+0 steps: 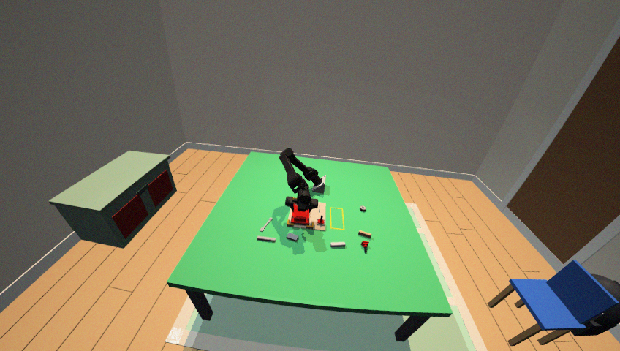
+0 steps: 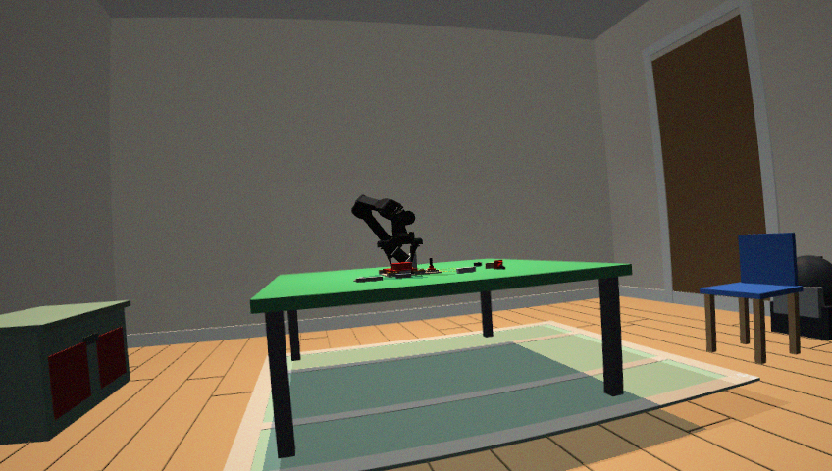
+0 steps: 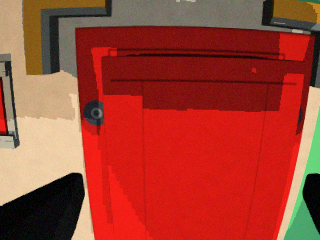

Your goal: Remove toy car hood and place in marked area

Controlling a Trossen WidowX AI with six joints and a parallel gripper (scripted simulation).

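My gripper tip is 1 cm above the hood. The rest, counted from my gripper tip: wheel 21 cm behind, 38 cm to the left, 4 cm below; then tan block 3 cm ahead, 39 cm to the left, 4 cm below.
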